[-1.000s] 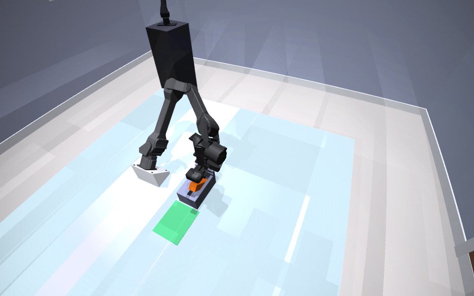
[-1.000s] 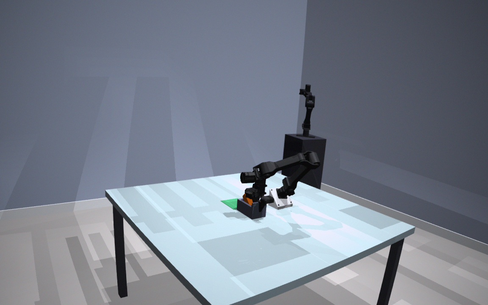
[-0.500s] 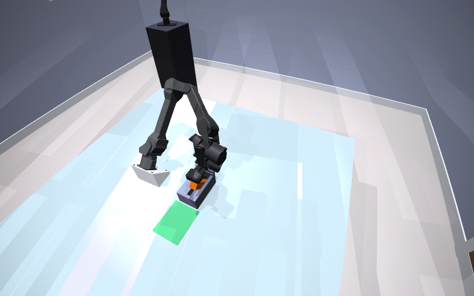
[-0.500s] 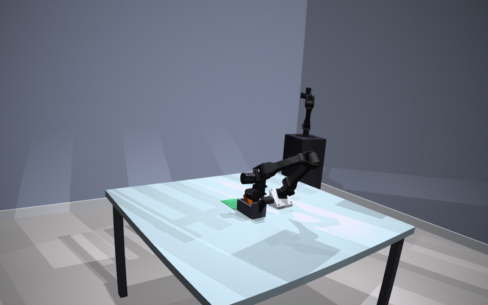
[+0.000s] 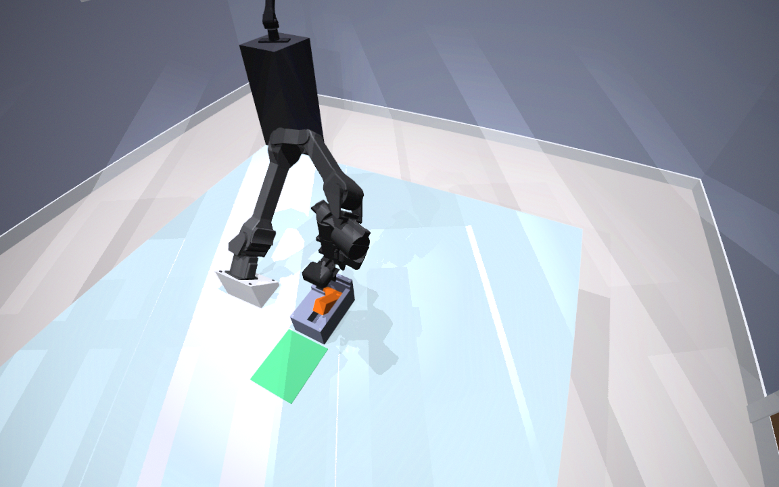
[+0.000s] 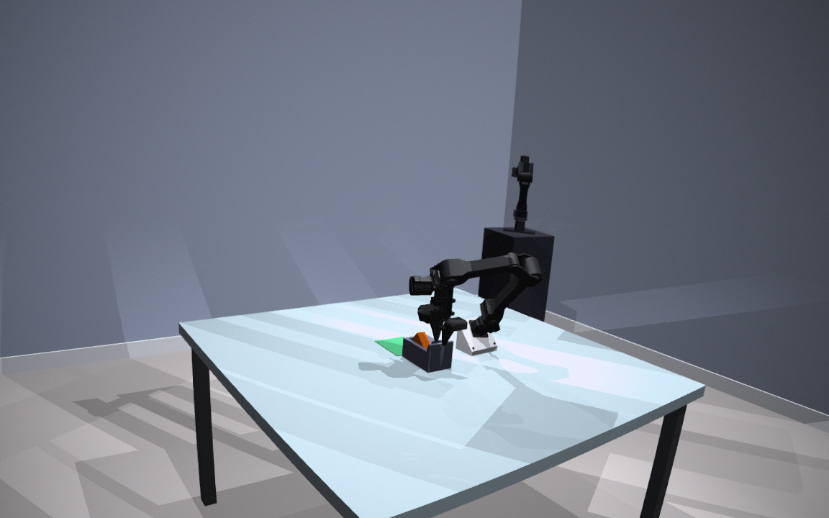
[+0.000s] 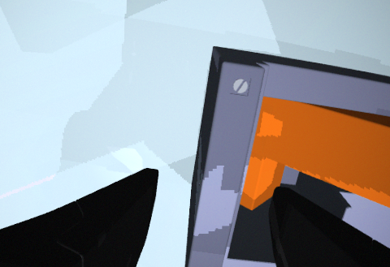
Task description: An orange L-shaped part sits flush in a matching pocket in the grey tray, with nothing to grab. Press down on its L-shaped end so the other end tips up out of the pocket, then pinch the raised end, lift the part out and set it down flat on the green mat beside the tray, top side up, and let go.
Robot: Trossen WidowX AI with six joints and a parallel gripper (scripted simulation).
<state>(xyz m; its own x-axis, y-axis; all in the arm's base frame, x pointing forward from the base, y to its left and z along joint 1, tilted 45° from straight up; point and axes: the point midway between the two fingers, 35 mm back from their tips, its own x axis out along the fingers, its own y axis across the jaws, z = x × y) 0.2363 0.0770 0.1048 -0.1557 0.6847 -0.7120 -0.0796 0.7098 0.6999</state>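
Right now the orange L-shaped part is 50 mm to the right of my gripper tip and 50 mm below it. Round my gripper tip: green mat: 230 mm to the right, 100 mm below, 10 mm ahead.
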